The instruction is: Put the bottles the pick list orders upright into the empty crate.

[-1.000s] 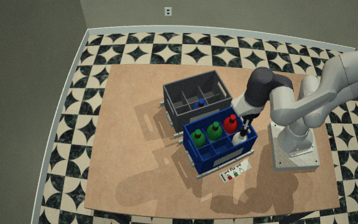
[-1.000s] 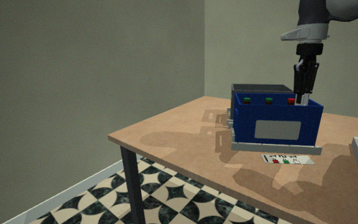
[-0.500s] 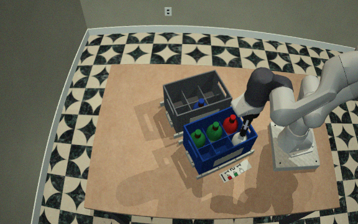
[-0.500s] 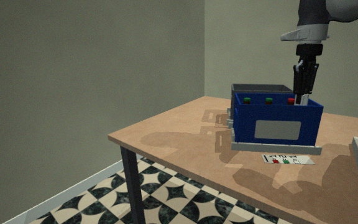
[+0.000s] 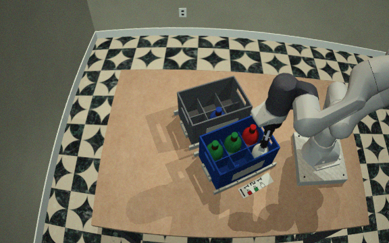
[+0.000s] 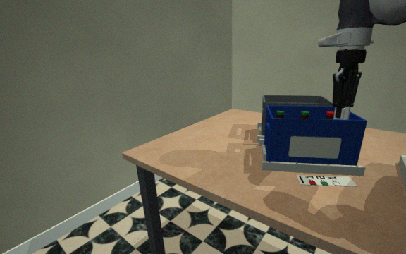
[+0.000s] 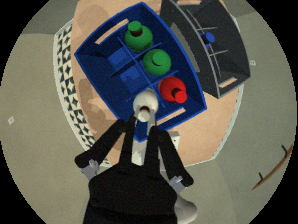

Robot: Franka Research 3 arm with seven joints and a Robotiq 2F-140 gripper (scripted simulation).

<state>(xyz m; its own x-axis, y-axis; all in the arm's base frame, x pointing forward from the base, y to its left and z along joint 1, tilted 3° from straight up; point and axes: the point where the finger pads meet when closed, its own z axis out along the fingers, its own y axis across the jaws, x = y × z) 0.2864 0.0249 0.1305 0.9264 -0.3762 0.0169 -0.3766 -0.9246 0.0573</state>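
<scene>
The white bottle lies 8 cm below my hand. Round my hand: blue crate (9 cm ahead, 9 cm below); then pick list (1 cm ahead, 11 cm to the left, 17 cm below); then red bottle (4 cm ahead, 8 cm to the right, 8 cm below).
</scene>
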